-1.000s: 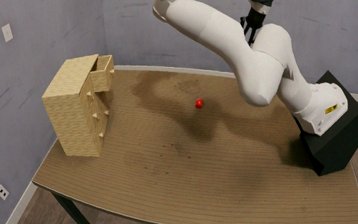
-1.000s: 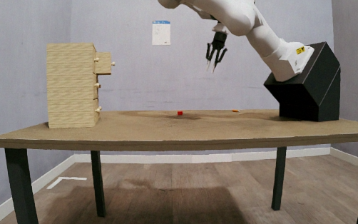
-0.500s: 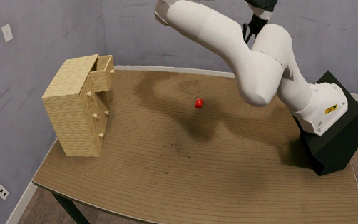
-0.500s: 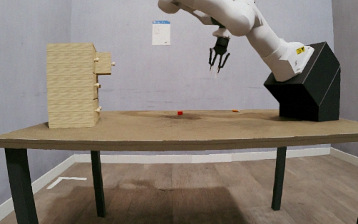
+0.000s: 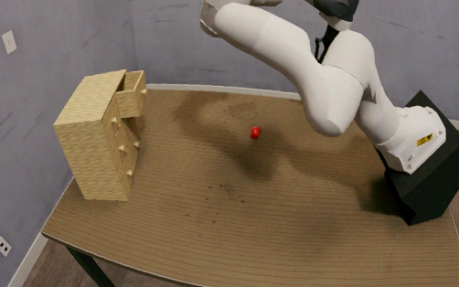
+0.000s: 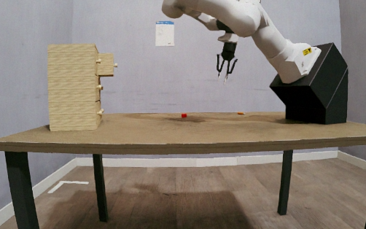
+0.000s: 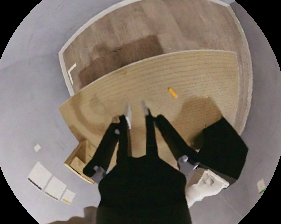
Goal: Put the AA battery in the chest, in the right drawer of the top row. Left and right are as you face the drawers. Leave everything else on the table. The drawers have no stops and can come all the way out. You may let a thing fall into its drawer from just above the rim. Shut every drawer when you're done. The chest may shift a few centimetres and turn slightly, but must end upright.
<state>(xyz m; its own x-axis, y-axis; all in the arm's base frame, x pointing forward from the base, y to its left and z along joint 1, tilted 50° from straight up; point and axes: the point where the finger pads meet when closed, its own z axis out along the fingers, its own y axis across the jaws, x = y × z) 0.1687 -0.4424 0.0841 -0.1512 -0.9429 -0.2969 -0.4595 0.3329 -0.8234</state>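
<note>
The AA battery lies 11 cm behind my hand, 4 cm to the left of it and 20 cm below it. Round my hand: small red block: 24 cm ahead, 13 cm to the left, 20 cm below.
</note>
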